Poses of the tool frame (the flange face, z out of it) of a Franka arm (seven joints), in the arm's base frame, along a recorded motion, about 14 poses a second.
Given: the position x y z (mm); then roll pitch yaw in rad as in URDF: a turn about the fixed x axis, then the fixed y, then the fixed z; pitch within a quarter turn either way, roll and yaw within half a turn.
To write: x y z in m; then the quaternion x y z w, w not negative. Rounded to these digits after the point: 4 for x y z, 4 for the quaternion.
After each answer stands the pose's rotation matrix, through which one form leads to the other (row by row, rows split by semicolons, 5 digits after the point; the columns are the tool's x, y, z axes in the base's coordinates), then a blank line. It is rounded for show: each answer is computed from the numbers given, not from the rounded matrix.
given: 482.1 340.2 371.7 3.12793 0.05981 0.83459
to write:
0.4821 0.3402 0.3717 0.9137 0.4053 -0.0246 0.0184
0.67028 0.74150 -0.03001; 0.73970 -0.67081 -0.05346; -0.05977 0.01364 -0.99812

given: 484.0 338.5 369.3 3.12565 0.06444 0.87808
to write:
0.4840 0.3385 0.3693 0.9046 0.4251 -0.0258 0.0209
0.63730 0.77007 -0.02885; 0.76792 -0.63776 -0.05973; -0.06440 0.01591 -0.99780

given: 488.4 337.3 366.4 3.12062 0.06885 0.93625
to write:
0.4884 0.3373 0.3664 0.8917 0.4512 -0.0260 0.0249
0.59141 0.80602 -0.02389; 0.80343 -0.59152 -0.06782; -0.06880 0.02092 -0.99741

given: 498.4 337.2 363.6 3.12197 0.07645 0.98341
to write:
0.4984 0.3372 0.3636 0.8807 0.4721 -0.0291 0.0267
0.55257 0.83306 -0.02599; 0.82996 -0.55283 -0.07444; -0.07638 0.01956 -0.99689

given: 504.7 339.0 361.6 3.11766 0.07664 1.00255
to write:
0.5047 0.3390 0.3616 0.8760 0.4806 -0.0278 0.0289
0.53658 0.84359 -0.02102; 0.84037 -0.53646 -0.07739; -0.07656 0.02386 -0.99678

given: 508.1 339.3 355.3 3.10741 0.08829 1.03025
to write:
0.5081 0.3393 0.3553 0.8689 0.4927 -0.0300 0.0366
0.51260 0.85848 -0.01605; 0.85409 -0.51172 -0.09315; -0.08818 0.03404 -0.99552

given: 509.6 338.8 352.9 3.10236 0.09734 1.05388
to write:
0.5096 0.3388 0.3529 0.8627 0.5030 -0.0322 0.0414
0.49186 0.87056 -0.01389; 0.86523 -0.49051 -0.10381; -0.09719 0.03904 -0.99450

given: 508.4 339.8 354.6 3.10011 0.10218 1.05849
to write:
0.5084 0.3398 0.3546 0.8613 0.5050 -0.0336 0.0437
0.48763 0.87294 -0.01381; 0.86707 -0.48608 -0.10916; -0.10200 0.04125 -0.99393

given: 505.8 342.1 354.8 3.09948 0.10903 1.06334
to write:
0.5058 0.3421 0.3548 0.8599 0.5071 -0.0363 0.0457
0.48307 0.87543 -0.01604; 0.86879 -0.48152 -0.11548; -0.10881 0.04185 -0.99318

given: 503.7 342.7 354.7 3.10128 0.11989 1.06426
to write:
0.5037 0.3427 0.3547 0.8594 0.5074 -0.0414 0.0477
0.48167 0.87606 -0.02274; 0.86815 -0.48054 -0.12405; -0.11960 0.04001 -0.99202

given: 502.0 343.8 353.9 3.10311 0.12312 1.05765
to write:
0.5020 0.3438 0.3539 0.8610 0.5045 -0.0434 0.0476
0.48720 0.87288 -0.02673; 0.86461 -0.48644 -0.12580; -0.12281 0.03818 -0.99170

